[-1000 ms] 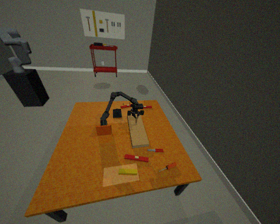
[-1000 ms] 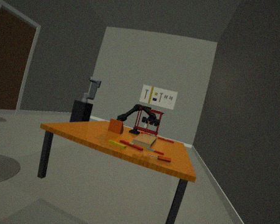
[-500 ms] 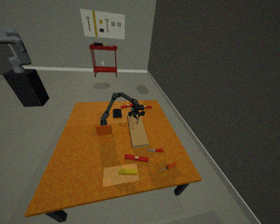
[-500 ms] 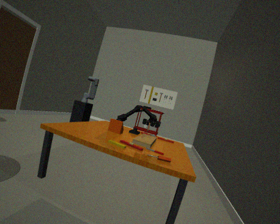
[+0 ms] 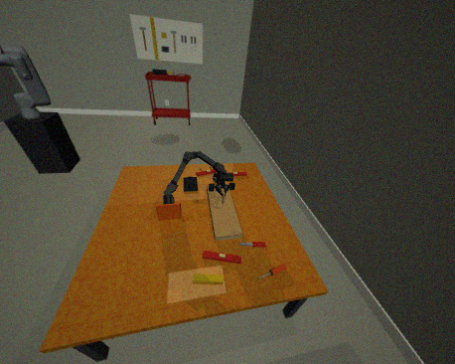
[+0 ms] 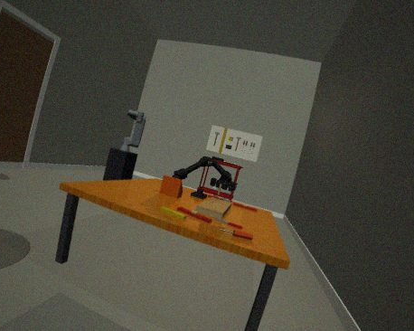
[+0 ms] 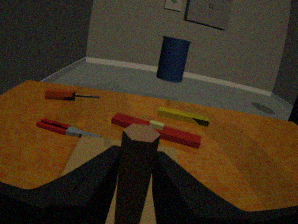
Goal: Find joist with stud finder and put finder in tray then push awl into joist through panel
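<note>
My gripper tip is now 6 cm above the awl. The rest, counted from my gripper tip: small grey block (3 cm ahead, 40 cm to the left, 16 cm below); yellow bar (15 cm behind, 46 cm to the right, 17 cm below); stud finder (22 cm behind, 37 cm to the left, 13 cm below).
</note>
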